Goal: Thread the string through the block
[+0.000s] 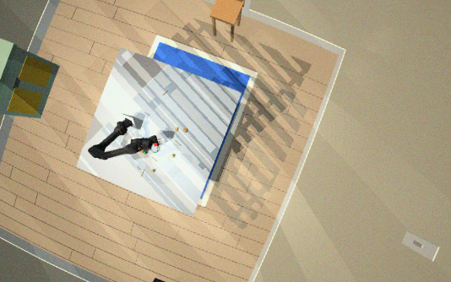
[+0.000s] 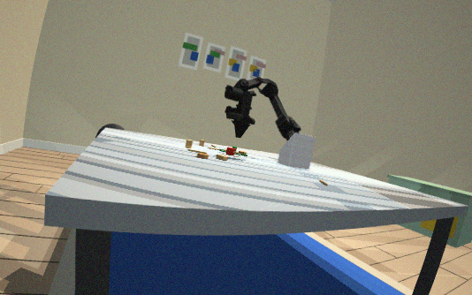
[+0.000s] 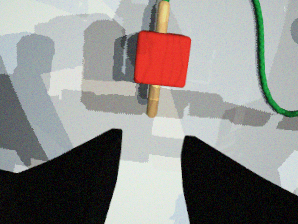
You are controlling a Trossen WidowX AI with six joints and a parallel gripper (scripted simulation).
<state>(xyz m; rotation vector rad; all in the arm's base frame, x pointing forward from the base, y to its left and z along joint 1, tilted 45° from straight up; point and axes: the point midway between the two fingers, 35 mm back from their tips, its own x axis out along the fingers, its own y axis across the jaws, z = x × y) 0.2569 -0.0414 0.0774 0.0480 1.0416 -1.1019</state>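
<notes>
Right now the red block is 10 mm ahead of my gripper tip, 20 mm to the right of it and 70 mm below it. Also, from my gripper tip: stick: 110 mm behind, 480 mm to the left, 80 mm below; then round wooden button: 100 mm behind, 140 mm to the right, 80 mm below.
</notes>
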